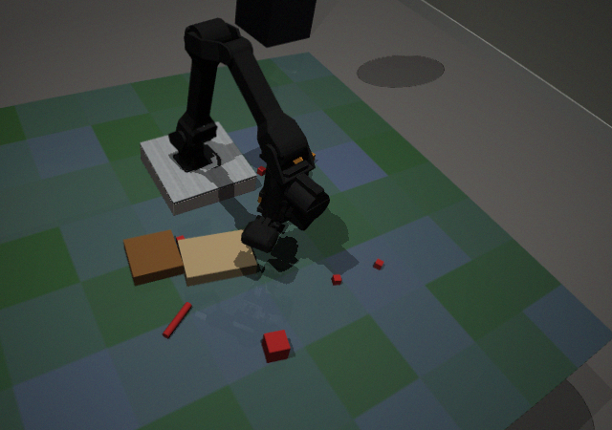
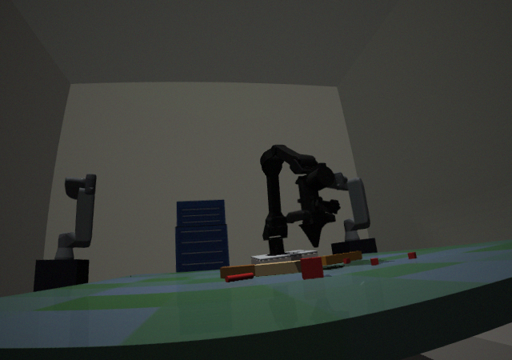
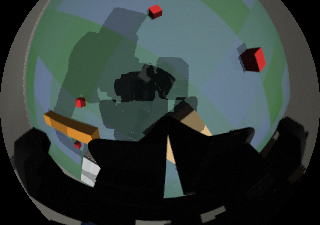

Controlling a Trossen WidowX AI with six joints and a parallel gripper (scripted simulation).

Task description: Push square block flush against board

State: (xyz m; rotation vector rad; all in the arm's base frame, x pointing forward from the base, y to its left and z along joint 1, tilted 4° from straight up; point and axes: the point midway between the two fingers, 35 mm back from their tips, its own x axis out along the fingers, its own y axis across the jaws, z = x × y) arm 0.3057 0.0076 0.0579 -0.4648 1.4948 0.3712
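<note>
My gripper tip is now 90 mm to the left of the tan flat slab, 50 mm past it and 50 mm above it. Also, from my gripper tip: brown square block (210 mm to the right, 120 mm behind, 50 mm below); red rod (240 mm to the right, 60 mm below, 30 mm ahead); long orange bar (200 mm to the left, 170 mm behind, 50 mm below).
</note>
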